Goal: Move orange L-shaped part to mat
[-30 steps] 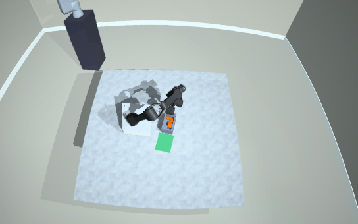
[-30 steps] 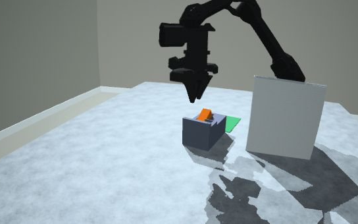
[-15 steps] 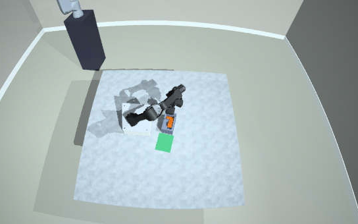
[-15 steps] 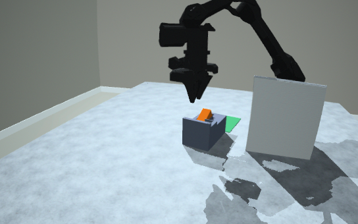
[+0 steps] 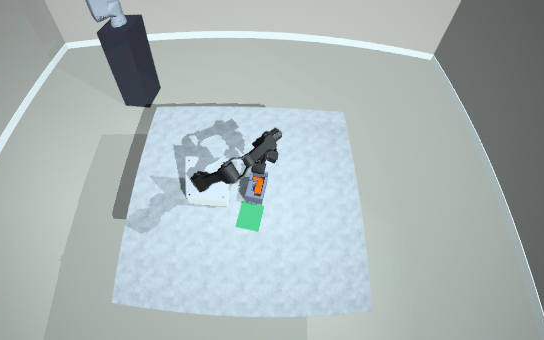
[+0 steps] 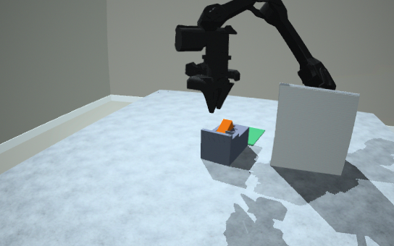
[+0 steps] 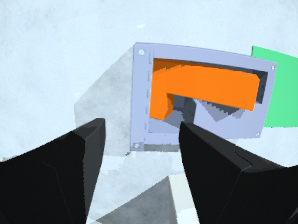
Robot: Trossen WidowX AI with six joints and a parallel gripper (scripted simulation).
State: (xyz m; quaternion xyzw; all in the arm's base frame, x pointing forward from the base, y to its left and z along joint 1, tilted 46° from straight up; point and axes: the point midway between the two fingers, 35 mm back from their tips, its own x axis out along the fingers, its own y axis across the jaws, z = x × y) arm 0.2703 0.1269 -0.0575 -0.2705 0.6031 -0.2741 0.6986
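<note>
Now: gripper tip 10 mm past the orange L-shaped part, 50 mm to the left of it and 100 mm above it. From my gripper tip the other things lie so: green mat (20 mm behind, 220 mm to the right, 160 mm below).
</note>
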